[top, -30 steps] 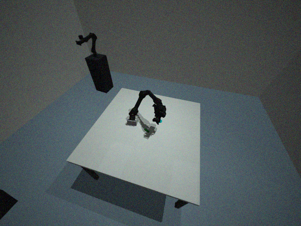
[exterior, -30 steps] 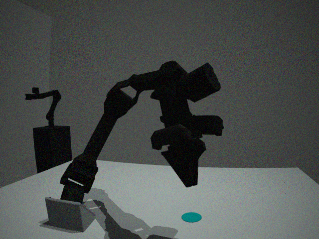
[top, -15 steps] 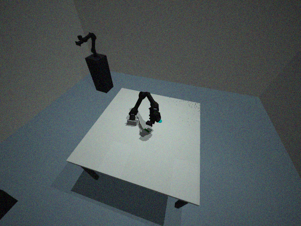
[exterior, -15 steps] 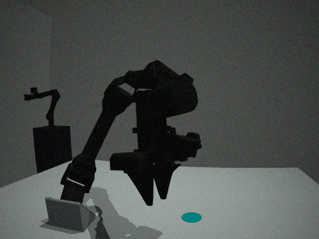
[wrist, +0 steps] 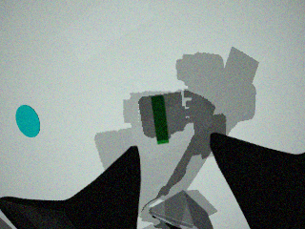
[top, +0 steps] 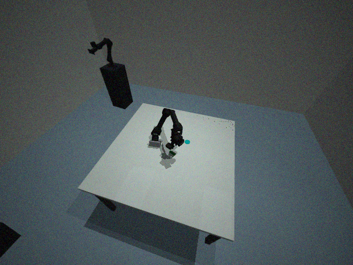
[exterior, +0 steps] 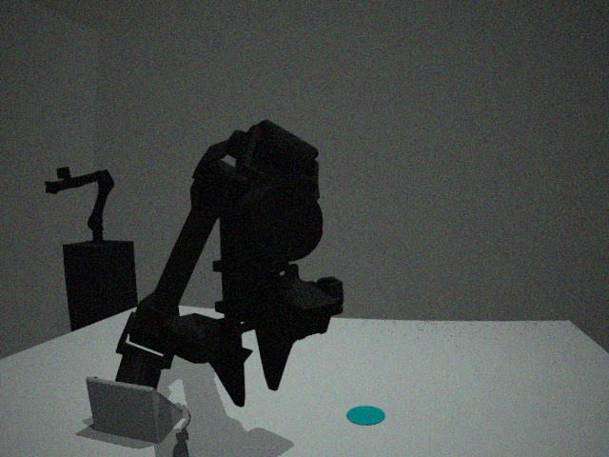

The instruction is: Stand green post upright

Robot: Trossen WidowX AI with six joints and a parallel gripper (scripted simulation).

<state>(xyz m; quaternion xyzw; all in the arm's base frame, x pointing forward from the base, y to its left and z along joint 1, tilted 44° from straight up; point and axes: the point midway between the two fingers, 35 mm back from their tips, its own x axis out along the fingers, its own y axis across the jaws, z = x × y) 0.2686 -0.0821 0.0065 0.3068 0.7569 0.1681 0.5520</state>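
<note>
Now: gripper tip 120 mm above the green post, 20 mm past it and 10 mm to the right of it. From my gripper tip the other things lie so: cyan circle 220 mm to the left, 130 mm below, 70 mm ahead.
</note>
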